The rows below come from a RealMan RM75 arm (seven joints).
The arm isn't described. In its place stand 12 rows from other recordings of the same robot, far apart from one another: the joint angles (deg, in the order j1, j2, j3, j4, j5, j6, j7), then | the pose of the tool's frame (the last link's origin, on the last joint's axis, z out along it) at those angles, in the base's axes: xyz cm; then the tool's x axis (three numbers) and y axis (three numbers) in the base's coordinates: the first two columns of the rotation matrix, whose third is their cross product.
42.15 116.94 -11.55 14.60 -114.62 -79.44 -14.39 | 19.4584, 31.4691, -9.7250, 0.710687, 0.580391, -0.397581, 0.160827, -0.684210, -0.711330
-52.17 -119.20 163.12 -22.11 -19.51 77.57 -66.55 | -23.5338, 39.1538, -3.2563, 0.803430, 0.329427, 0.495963, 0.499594, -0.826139, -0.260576
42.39 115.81 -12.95 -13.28 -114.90 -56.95 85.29 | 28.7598, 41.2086, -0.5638, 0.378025, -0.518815, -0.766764, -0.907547, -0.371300, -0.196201
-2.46 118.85 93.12 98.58 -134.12 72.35 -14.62 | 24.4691, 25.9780, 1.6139, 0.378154, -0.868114, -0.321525, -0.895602, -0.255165, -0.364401
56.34 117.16 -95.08 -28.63 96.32 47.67 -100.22 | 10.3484, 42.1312, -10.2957, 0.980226, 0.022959, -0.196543, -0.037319, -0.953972, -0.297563
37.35 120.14 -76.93 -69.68 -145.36 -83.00 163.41 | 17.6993, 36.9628, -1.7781, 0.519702, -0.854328, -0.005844, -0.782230, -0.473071, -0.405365
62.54 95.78 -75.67 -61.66 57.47 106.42 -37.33 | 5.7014, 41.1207, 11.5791, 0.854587, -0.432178, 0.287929, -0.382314, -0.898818, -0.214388
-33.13 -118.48 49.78 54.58 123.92 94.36 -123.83 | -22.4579, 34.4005, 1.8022, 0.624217, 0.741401, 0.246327, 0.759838, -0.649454, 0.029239
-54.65 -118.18 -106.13 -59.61 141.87 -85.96 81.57 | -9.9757, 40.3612, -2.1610, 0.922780, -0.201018, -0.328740, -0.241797, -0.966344, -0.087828
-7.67 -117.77 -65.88 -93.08 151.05 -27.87 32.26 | -14.2654, 31.8870, -4.6980, 0.963601, 0.145217, 0.224468, 0.263109, -0.664006, -0.699907
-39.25 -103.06 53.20 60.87 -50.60 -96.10 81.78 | -21.6504, 39.2589, 13.0416, 0.975216, 0.206754, -0.078781, 0.172356, -0.933162, -0.315439
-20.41 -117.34 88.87 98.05 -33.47 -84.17 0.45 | -16.9550, 31.9869, 1.7055, 0.498598, 0.850897, 0.165450, 0.789180, -0.366627, -0.492727
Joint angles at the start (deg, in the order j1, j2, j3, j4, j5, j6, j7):
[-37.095, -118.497, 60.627, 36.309, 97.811, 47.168, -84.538]
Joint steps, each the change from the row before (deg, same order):
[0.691, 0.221, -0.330, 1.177, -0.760, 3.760, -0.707]
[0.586, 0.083, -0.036, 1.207, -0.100, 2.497, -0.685]
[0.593, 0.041, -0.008, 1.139, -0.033, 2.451, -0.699]
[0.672, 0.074, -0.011, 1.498, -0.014, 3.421, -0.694]
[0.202, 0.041, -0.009, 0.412, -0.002, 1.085, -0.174]
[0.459, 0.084, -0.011, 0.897, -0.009, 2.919, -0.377]
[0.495, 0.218, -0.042, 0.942, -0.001, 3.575, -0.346]
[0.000, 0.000, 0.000, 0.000, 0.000, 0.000, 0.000]
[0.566, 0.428, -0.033, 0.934, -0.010, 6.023, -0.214]
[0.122, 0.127, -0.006, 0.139, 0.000, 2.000, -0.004]
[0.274, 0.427, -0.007, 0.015, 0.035, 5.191, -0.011]
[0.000, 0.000, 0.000, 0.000, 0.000, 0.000, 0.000]
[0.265, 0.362, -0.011, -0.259, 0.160, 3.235, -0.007]
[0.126, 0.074, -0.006, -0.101, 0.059, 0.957, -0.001]
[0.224, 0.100, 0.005, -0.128, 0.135, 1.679, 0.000]
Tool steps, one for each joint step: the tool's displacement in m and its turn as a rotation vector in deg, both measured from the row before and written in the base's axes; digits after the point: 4 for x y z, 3 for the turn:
[0.0049, -0.0048, 0.0031, -1.612, -2.397, -1.442]
[0.0036, -0.0038, 0.0021, -1.181, -1.198, -1.156]
[0.0032, -0.0043, 0.0015, -1.290, -1.108, -1.083]
[0.0050, -0.0058, 0.0020, -1.837, -1.263, -1.806]
[0.0013, -0.0020, 0.0006, -0.605, -0.352, -0.567]
[0.0035, -0.0056, 0.0009, -1.773, -0.919, -1.521]
[0.0036, -0.0068, 0.0017, -2.179, -0.945, -1.881]
[0.0000, 0.0000, 0.0000, 0.000, 0.000, 0.000]
[0.0051, -0.0121, 0.0017, -3.986, -1.376, -3.227]
[0.0015, -0.0042, 0.0001, -1.424, -0.453, -1.058]
[0.0025, -0.0115, 0.0005, -3.881, -1.128, -2.513]
[0.0000, 0.0000, 0.0000, 0.000, 0.000, 0.000]
[-0.0006, -0.0079, 0.0005, -2.577, -0.565, -1.246]
[-0.0005, -0.0026, 0.0000, -0.797, -0.195, -0.298]
[-0.0007, -0.0047, -0.0002, -1.407, -0.327, -0.563]

